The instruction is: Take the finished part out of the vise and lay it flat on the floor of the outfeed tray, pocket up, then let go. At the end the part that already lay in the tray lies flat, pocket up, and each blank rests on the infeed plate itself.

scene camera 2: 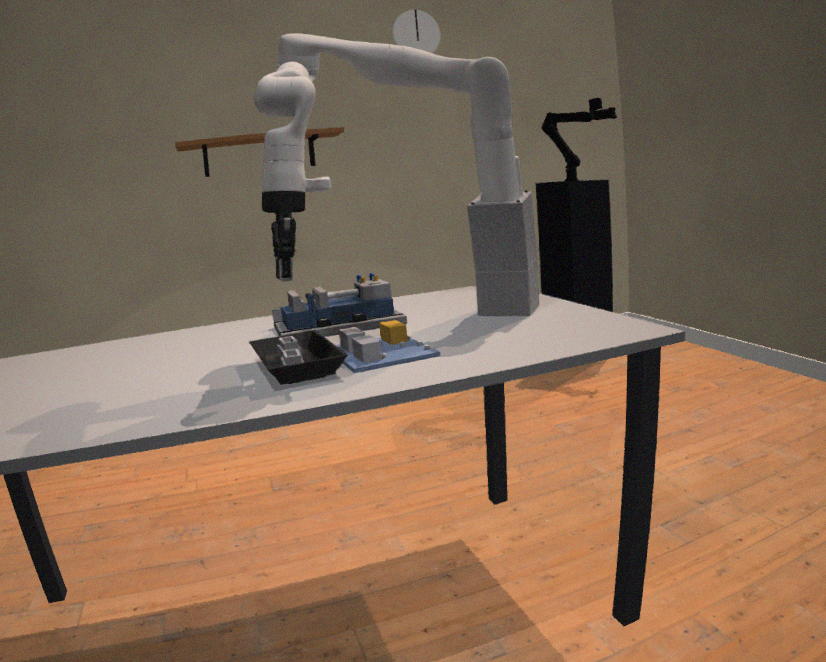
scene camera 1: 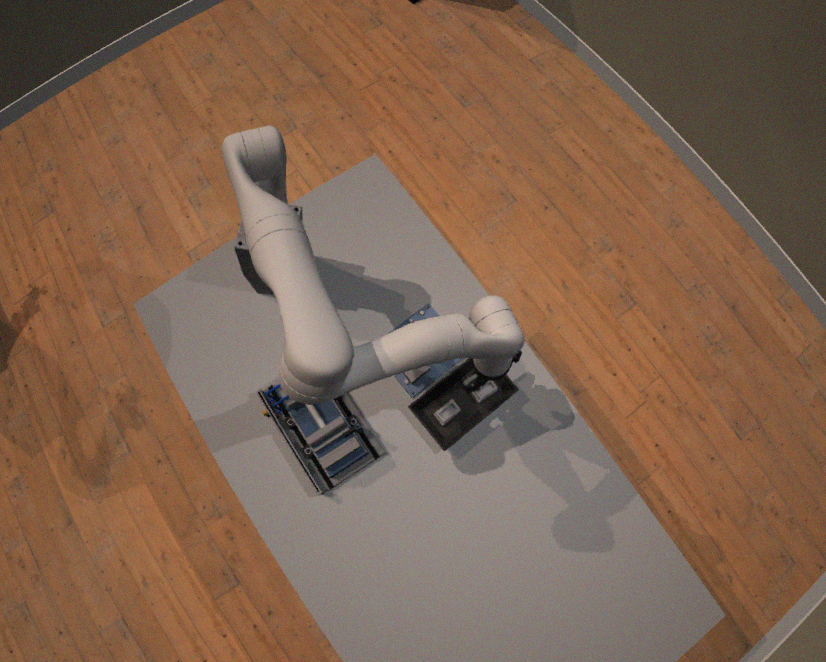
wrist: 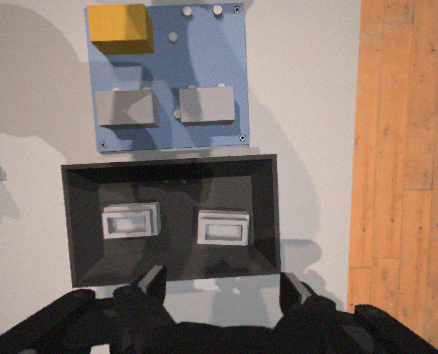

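Pixels of known places: gripper, fingertip midpoint: (scene camera 2: 284,280) (wrist: 222,284); arm's base at its link origin: (scene camera 2: 500,198).
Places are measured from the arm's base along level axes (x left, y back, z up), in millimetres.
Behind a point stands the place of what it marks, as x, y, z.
My gripper (scene camera 2: 284,277) @(173, -566, -103) (wrist: 222,284) @(173, -566, -103) is open and empty, high above the outfeed tray (scene camera 1: 475,422) @(107, -617, -240) (scene camera 2: 310,369) @(235, -553, -253) (wrist: 82,225) @(17, -553, -248). Two light grey parts lie flat on the dark tray's floor, pockets up and apart. One part (wrist: 223,228) @(180, -570, -247) (scene camera 1: 484,391) @(176, -574, -247) is at the right in the wrist view. The other part (wrist: 131,221) @(73, -553, -247) (scene camera 1: 446,411) @(72, -551, -247) is at the left. The vise (scene camera 2: 330,310) @(-128, -404, -228) (scene camera 1: 303,420) @(-212, -351, -220) shows no part between its jaws. Two grey blanks (wrist: 127,107) @(85, -424, -236) (wrist: 207,104) @(173, -427, -236) sit upright on the blue infeed plate (wrist: 165,135) @(118, -454, -271) (scene camera 2: 406,355) @(206, -362, -272), beside small pins.
A yellow block (wrist: 118,24) @(85, -338, -236) (scene camera 2: 393,332) @(113, -347, -247) stands at a corner of the infeed plate. The plate lies close beside the tray, with a narrow gap. The vise stands behind both in scene camera 2. The table edge runs along the right in the wrist view.
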